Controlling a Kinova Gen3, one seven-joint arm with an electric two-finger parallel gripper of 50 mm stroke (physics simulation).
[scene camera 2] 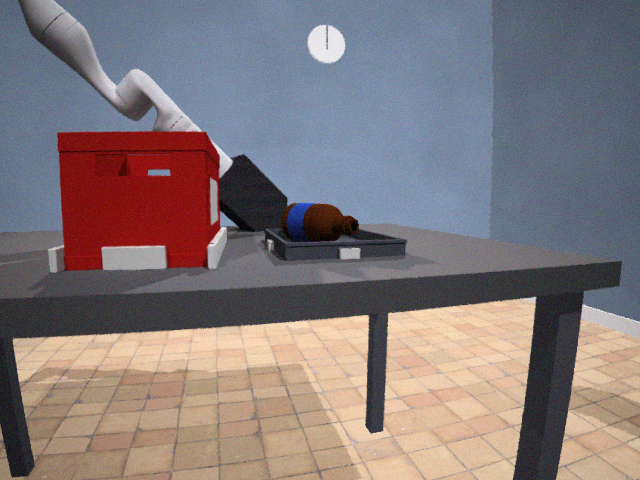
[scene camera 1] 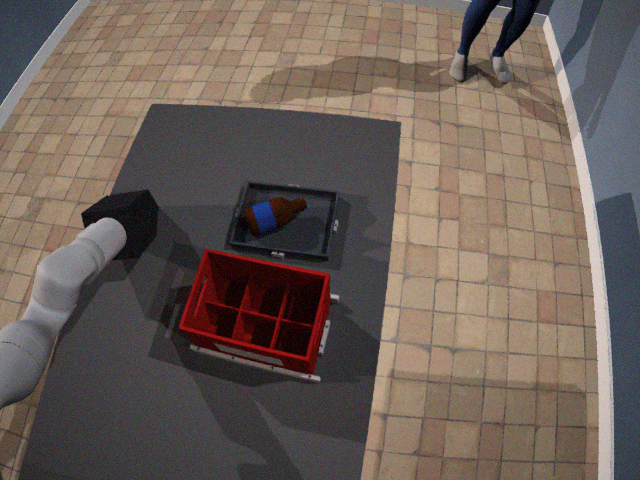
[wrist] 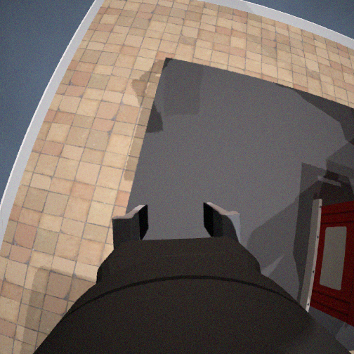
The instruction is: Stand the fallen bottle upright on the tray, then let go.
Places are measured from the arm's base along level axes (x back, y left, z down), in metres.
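Where they show: arm's base, link origin: (scene camera 2: 220, 173) (scene camera 1: 109, 235).
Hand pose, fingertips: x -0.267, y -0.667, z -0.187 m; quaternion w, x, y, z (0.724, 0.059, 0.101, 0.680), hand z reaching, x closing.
Each offset is from my fingertips to the top centre of the thing.
The brown bottle with a blue band {dx -0.128, dy +0.782, dz +0.263 m} (scene camera 1: 273, 214) (scene camera 2: 315, 222) lies on its side in the dark tray {dx -0.148, dy +0.781, dz +0.317 m} (scene camera 1: 312, 235) (scene camera 2: 310, 251). In scene camera 1 its base is near the tray's left side and its neck points right and slightly toward the back. My gripper (wrist: 175, 215) is open, with nothing between its two fingers in the wrist view. The black housing (scene camera 1: 129, 222) (scene camera 2: 253, 193) at the arm's end is left of the tray in scene camera 1, apart from the bottle. The fingers cannot be made out in the scene views. The bottle does not show in the wrist view.
A red crate with compartments {dx -0.106, dy +0.497, dz +0.167 m} (scene camera 1: 321, 315) (scene camera 2: 134, 206) (wrist: 331, 215) stands close to the tray, on its near side in scene camera 1. White strips line the crate's base. The dark table (scene camera 1: 289, 142) (scene camera 2: 454, 289) carries both. A person's legs (scene camera 1: 475, 28) show beyond the table.
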